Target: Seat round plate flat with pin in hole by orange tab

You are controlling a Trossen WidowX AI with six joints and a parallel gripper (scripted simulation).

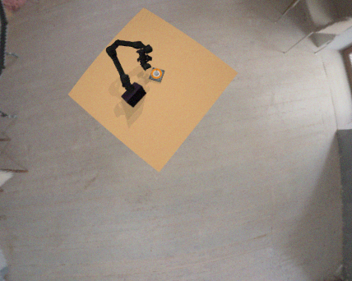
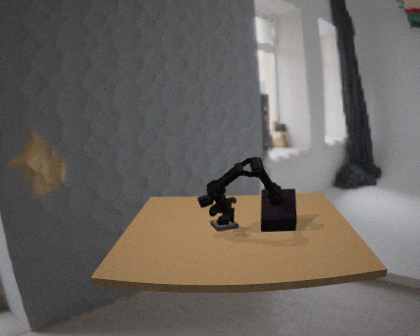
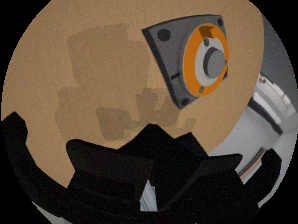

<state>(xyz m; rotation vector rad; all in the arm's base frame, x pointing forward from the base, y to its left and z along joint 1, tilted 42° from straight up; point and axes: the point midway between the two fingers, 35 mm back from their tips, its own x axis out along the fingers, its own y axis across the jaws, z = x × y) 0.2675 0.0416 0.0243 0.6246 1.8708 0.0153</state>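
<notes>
My gripper tip is 10 cm to the left of the grey square base, 4 cm short of it and 4 cm above it.
</notes>
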